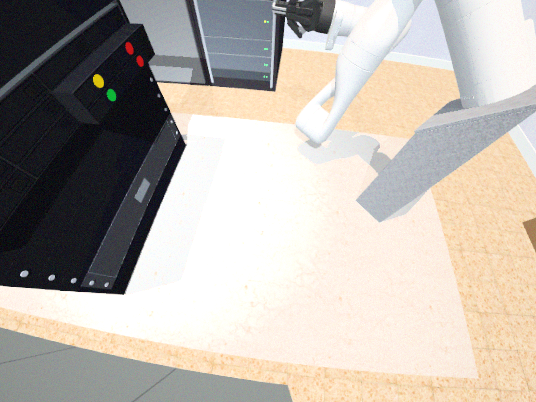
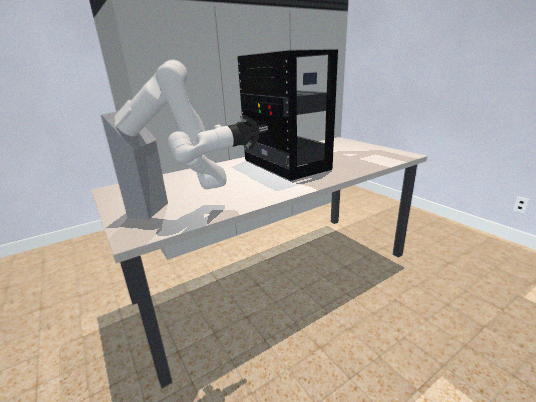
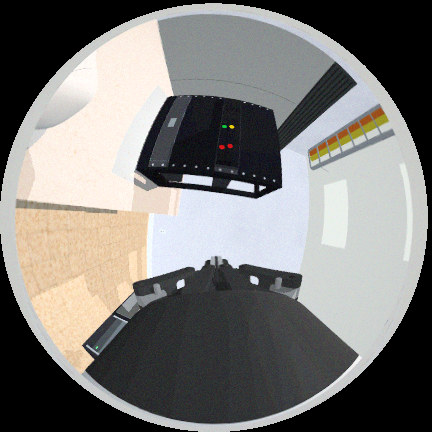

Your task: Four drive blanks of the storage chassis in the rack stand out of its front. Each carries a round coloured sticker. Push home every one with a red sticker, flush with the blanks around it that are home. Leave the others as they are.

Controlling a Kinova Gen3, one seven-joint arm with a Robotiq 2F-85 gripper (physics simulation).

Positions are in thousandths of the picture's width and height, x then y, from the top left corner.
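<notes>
There's a black rack (image 1: 161, 486) (image 2: 521, 374) (image 3: 427, 321) here, so image 1, image 2 and image 3 show you that rack. And my gripper (image 2: 497, 317) (image 3: 499, 608) is here too.
</notes>
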